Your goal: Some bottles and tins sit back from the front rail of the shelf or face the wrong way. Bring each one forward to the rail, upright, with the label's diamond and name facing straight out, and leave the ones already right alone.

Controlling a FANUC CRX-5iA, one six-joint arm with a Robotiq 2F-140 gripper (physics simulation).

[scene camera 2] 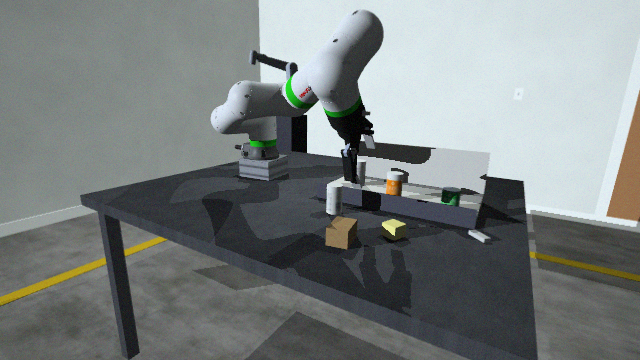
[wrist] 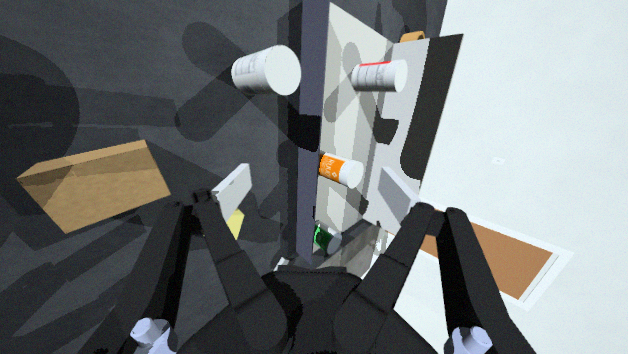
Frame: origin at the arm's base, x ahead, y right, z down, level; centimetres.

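Where they show: gripper, between the fingertips: (scene camera 2: 364, 166) (wrist: 314, 176); arm's base, origin of its link: (scene camera 2: 263, 156).
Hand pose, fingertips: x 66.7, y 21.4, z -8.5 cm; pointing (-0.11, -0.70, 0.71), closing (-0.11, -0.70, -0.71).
Each offset is from my fingertips to the centre of the thing.
My gripper (scene camera 2: 360, 159) (wrist: 314, 176) is open and empty, tilted above the left part of the shelf in the scene view. A white bottle with a red band {dx -16.3, dy -25.3, dz +9.0 cm} (scene camera 2: 361, 170) (wrist: 379, 76) stands upright, back from the front rail (scene camera 2: 425, 209) (wrist: 311, 75); a finger partly hides it in the scene view. Its label front does not show. An orange bottle with a white cap {dx +3.3, dy -16.1, dz +9.1 cm} (scene camera 2: 394, 185) (wrist: 340, 170) stands upright by the rail, its diamond facing outward. A green tin {dx +21.8, dy -17.8, dz +10.4 cm} (scene camera 2: 450, 197) (wrist: 327, 238) stands upright by the rail near the right end; shadow obscures its label.
A white bottle {dx -11.0, dy -0.5, dz +12.7 cm} (scene camera 2: 334, 200) (wrist: 265, 70) stands on the table before the shelf's left end. A brown box {dx +3.0, dy +16.5, dz +15.0 cm} (scene camera 2: 341, 234) (wrist: 105, 192), a yellow block {dx +12.8, dy +4.5, dz +15.6 cm} (scene camera 2: 394, 230) (wrist: 237, 225) and a small white block {dx +32.6, dy -9.6, dz +16.9 cm} (scene camera 2: 479, 236) lie in front. The backboard (scene camera 2: 460, 167) rises behind the shelf.
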